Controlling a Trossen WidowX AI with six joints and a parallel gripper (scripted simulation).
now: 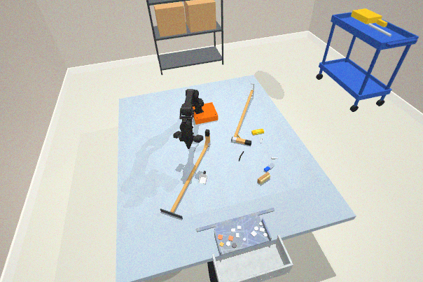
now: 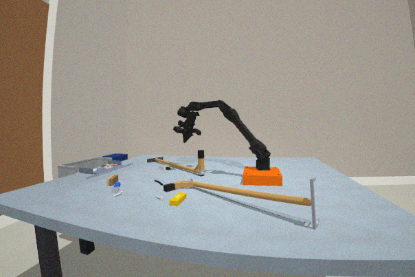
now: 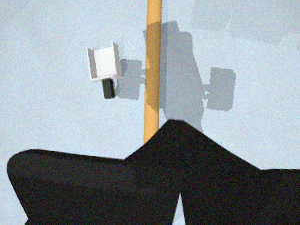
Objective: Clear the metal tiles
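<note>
Now: the scraper 7 cm ahead of my gripper tip, 2 cm to the right of it and 11 cm below it. From my gripper tip the other things lie so: white-and-black piece 12 cm ahead, 4 cm to the left, 16 cm below; then wooden block 32 cm ahead, 36 cm to the left, 15 cm below; then black curved strip 8 cm ahead, 34 cm to the left, 17 cm below.
</note>
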